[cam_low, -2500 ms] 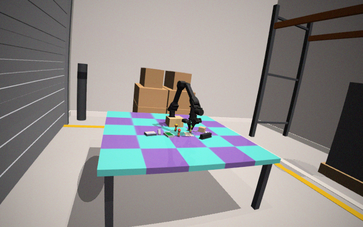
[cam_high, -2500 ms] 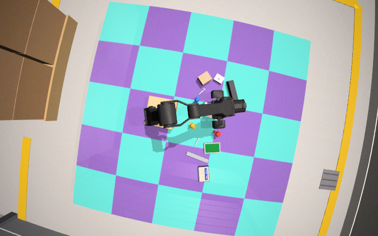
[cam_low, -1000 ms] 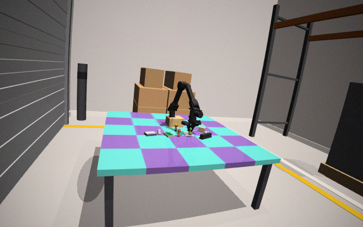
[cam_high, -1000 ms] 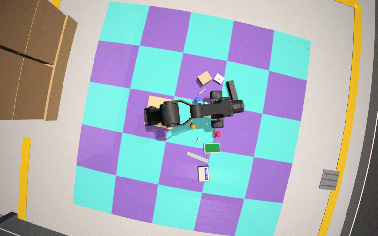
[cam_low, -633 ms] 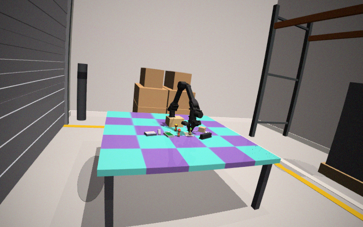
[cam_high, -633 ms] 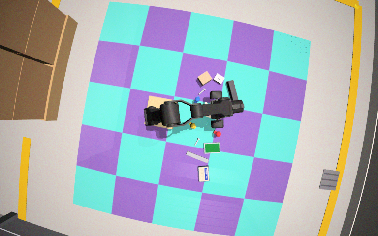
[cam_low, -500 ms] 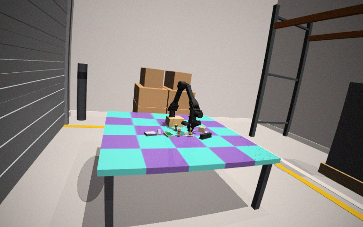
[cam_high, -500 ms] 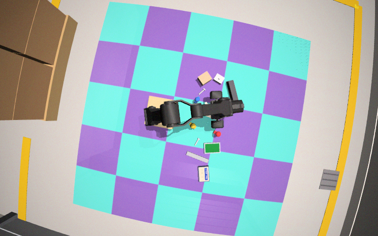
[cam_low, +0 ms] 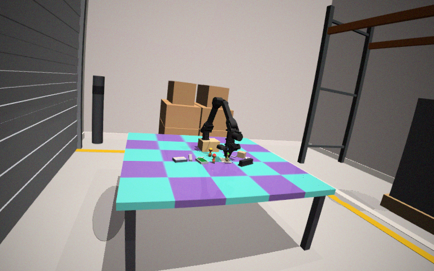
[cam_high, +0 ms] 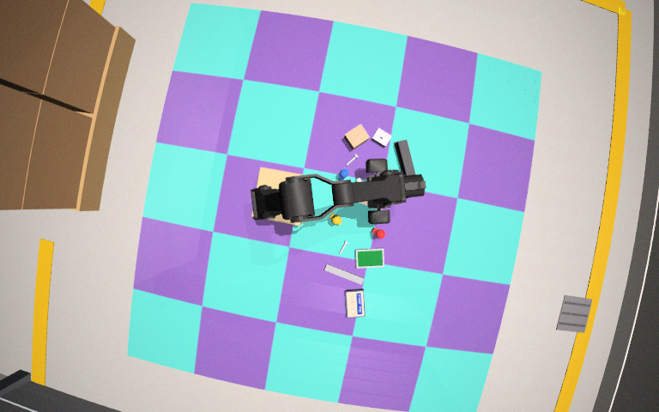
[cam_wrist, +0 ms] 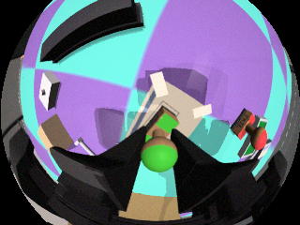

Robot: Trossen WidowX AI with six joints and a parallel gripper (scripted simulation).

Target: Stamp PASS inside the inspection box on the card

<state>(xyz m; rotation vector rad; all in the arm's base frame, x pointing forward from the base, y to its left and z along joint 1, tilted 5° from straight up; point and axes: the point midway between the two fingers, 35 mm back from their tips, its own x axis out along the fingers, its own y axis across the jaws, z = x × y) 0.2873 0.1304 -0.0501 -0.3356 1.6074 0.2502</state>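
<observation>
Now: gripper tip right at the green-knobbed stamp. Also, from my gripper tip: blue stamp (110 mm behind, 20 mm to the left); red-knobbed stamp (120 mm to the right, 60 mm ahead); cream card (30 mm below, 10 mm to the right, 10 mm behind).
</observation>
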